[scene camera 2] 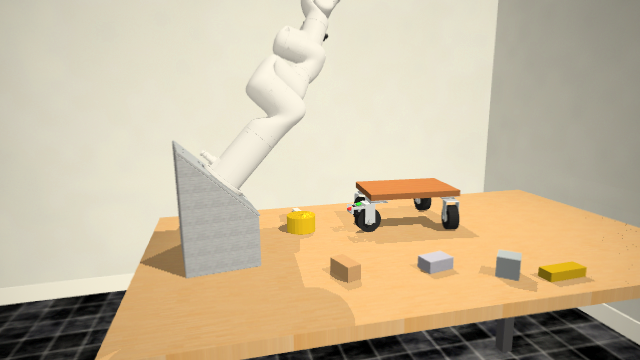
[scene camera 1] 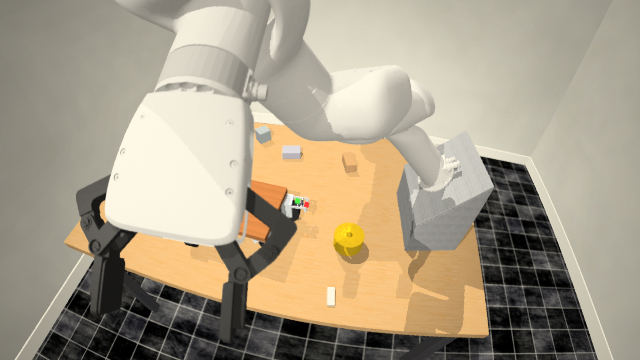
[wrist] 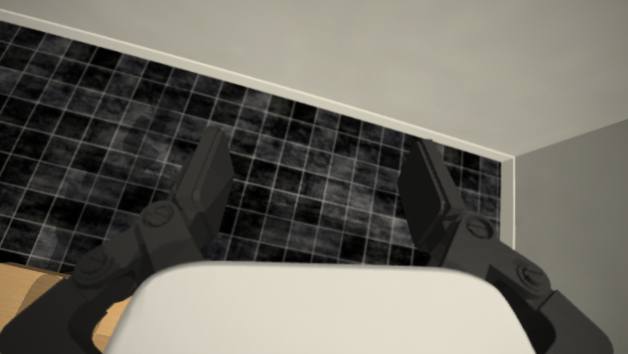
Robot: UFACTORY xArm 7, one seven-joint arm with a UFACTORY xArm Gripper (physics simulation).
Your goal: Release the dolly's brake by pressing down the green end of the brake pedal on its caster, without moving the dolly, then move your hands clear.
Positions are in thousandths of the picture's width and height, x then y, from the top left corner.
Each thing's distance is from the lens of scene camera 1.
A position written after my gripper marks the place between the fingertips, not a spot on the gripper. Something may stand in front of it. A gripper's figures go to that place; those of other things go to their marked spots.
my gripper (scene camera 1: 255,907): 22 cm
yellow cylinder (scene camera 1: 545,660): 92 cm
